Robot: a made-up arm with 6 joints.
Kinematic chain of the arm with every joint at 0, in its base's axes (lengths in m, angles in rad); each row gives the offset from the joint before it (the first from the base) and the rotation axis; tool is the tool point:
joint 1: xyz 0 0 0.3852 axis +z
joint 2: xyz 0 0 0 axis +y
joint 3: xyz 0 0 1.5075 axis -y
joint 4: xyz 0 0 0 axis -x
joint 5: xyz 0.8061 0 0 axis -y
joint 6: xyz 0 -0.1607 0 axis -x
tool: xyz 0 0 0
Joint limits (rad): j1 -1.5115..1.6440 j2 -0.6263..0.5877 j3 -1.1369..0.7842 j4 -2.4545..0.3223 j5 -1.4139..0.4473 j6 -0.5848..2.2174
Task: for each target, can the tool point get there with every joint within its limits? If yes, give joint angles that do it. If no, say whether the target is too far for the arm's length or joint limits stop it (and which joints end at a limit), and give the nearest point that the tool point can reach.
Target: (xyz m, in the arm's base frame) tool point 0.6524 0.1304 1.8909
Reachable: yes | joints 0.1805 -0.1041 0.0999 -1.6404 -0.8676 0.8283
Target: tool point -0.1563 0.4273 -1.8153
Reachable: no: joint limits stop it (at a limit: joint 1, joint 2) | nearest point -0.0836 0.7376 0.8237 | short by 2.658 m
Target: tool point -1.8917 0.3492 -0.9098
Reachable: no: joint limits stop it (at a limit: joint 1, joint 2, joint 4) | nearest point -0.1770 0.7145 0.8348 | short by 2.473 m
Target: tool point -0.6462 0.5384 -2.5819
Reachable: no: too far | nearest point -0.1737 0.7768 0.8275 | short by 3.450 m
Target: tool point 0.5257 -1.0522 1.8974
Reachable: yes | joints -0.9747 0.2413 0.3508 -0.2513 0.2527 0.1631
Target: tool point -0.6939 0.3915 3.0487
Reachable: no: too far | nearest point -0.5453 0.3077 2.4784 | short by 0.595 m
